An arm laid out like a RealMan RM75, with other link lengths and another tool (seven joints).
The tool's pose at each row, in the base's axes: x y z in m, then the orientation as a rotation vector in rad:
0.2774, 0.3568, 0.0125, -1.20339, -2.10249, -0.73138
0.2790, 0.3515, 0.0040, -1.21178, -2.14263, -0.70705
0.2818, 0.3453, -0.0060, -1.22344, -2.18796, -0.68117
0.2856, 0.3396, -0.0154, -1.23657, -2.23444, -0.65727
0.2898, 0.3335, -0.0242, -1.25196, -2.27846, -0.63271
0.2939, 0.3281, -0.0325, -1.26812, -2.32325, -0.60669
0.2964, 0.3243, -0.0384, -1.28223, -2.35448, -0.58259
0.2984, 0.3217, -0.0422, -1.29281, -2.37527, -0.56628
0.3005, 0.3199, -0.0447, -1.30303, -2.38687, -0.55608
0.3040, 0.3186, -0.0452, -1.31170, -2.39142, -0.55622
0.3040, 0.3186, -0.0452, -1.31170, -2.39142, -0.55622
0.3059, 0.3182, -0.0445, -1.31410, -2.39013, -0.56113
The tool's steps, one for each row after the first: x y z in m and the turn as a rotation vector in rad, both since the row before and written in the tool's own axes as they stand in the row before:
-0.0098, -0.0023, 0.0015, 0.00955, -0.03871, -0.01002
-0.0117, -0.0020, 0.0021, 0.00817, -0.04473, -0.01077
-0.0114, -0.0009, 0.0023, 0.00541, -0.04616, -0.01123
-0.0113, -0.0007, 0.0021, 0.00476, -0.04560, -0.00878
-0.0104, -0.0005, 0.0026, 0.00472, -0.04691, -0.00856
-0.0070, -0.0007, 0.0023, 0.00600, -0.03519, -0.00344
-0.0048, -0.0002, 0.0015, 0.00355, -0.02411, -0.00169
-0.0036, 0.0005, 0.0009, 0.00124, -0.01579, 0.00144
-0.0029, 0.0023, -0.0007, -0.00384, -0.00775, 0.00228
0.0000, 0.0000, 0.0000, 0.00000, 0.00000, 0.00000
-0.0009, 0.0015, -0.0010, -0.00383, 0.00068, 0.00106

